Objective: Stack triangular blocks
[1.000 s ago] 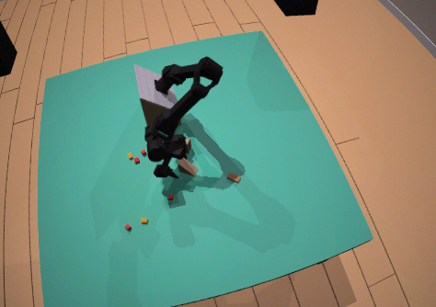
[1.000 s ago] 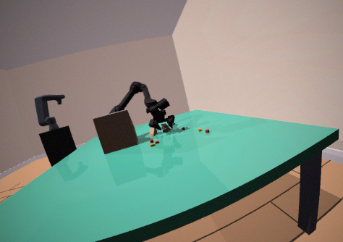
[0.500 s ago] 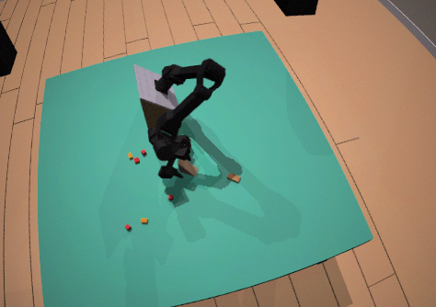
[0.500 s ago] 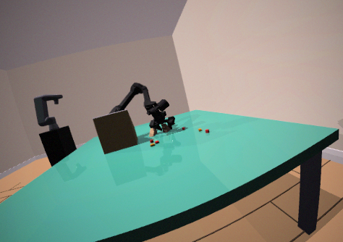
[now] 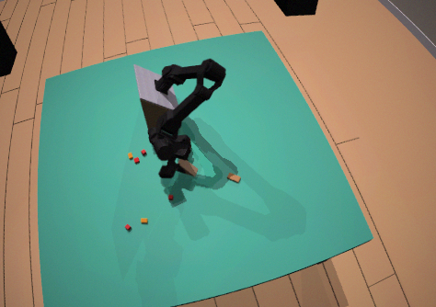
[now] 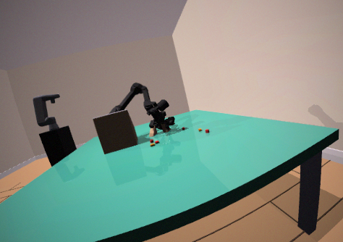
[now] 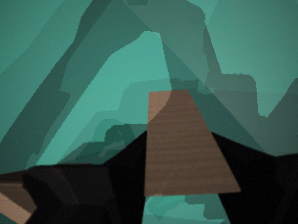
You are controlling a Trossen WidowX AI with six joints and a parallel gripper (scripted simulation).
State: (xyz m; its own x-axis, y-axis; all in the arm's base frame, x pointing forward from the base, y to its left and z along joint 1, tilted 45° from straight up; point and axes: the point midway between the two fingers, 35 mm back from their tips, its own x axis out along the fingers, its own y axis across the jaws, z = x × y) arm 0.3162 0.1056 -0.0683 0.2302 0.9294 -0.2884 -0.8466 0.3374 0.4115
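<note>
My gripper tip is now 80 mm short of the small flat brown block, 170 mm to the right of it and 10 mm above it.
</note>
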